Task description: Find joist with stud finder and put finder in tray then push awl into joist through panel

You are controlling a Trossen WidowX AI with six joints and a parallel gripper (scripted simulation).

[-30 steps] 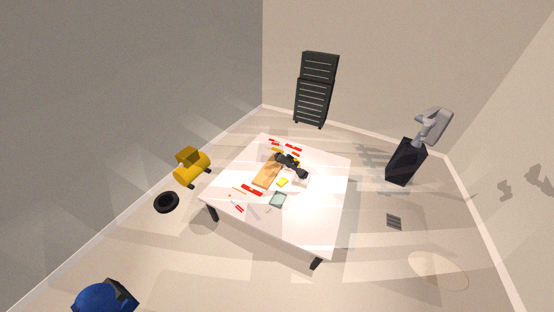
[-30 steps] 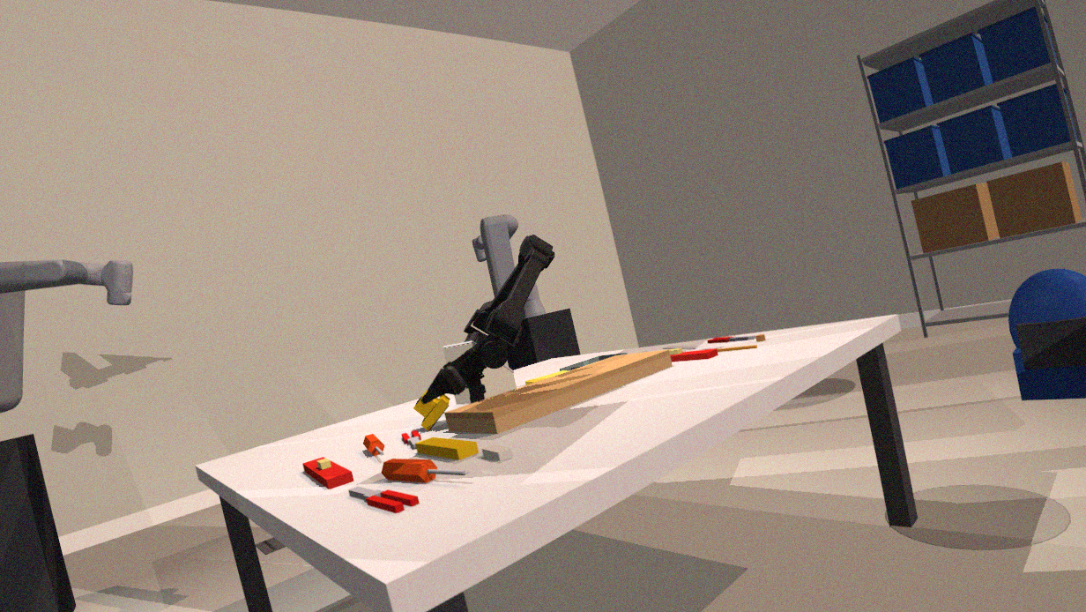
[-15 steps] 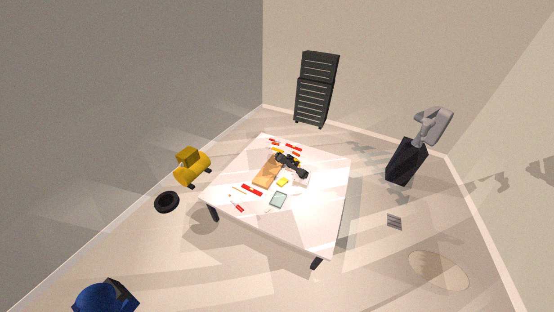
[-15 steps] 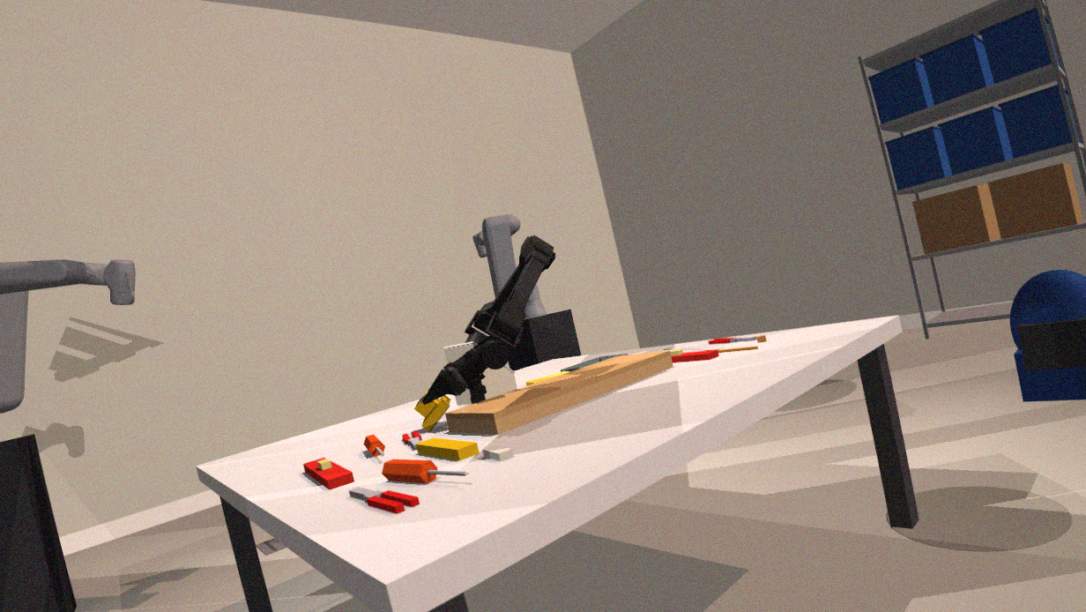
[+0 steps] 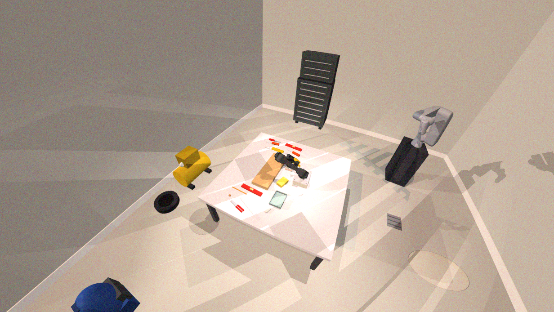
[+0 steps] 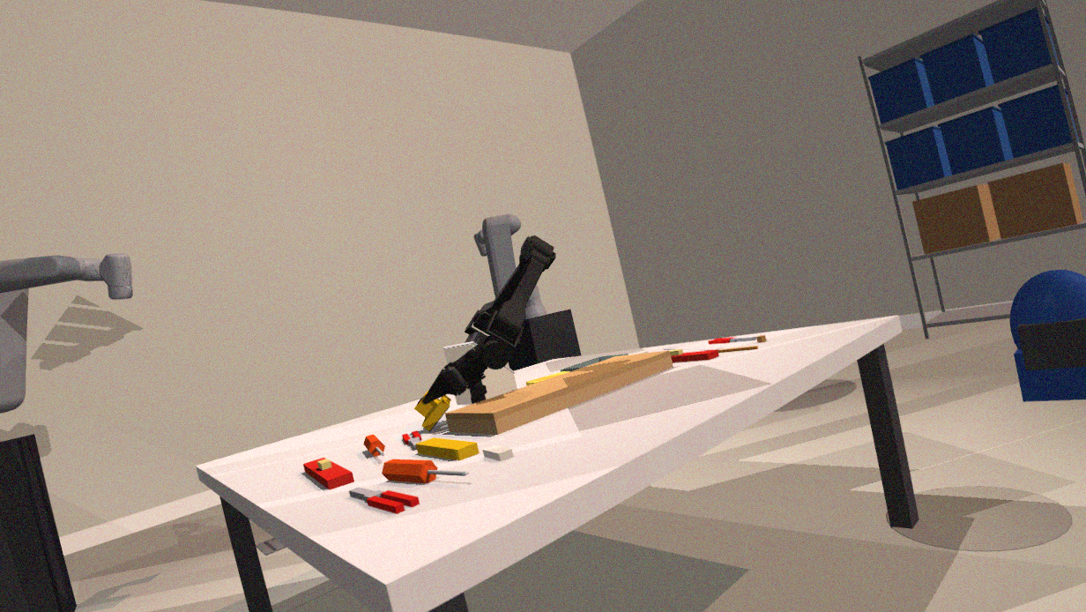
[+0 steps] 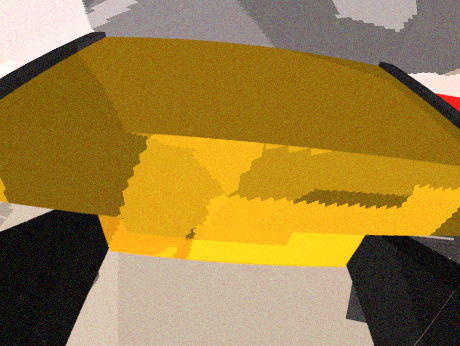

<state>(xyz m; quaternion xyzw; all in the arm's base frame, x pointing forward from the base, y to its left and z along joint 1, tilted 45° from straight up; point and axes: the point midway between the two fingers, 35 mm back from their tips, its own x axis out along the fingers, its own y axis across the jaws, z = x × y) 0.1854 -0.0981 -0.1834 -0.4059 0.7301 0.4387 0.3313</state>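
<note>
My gripper tip is now 10 mm to the left of the yellow stud finder, 10 mm short of it and 10 mm above it. The rest, counted from my gripper tip: yellow block: 340 mm to the left, 50 mm below, 10 mm ahead; then thin orange tool: 650 mm to the left, 330 mm ahead, 60 mm below; then shallow grey tray: 550 mm to the left, 50 mm below, 50 mm behind.
</note>
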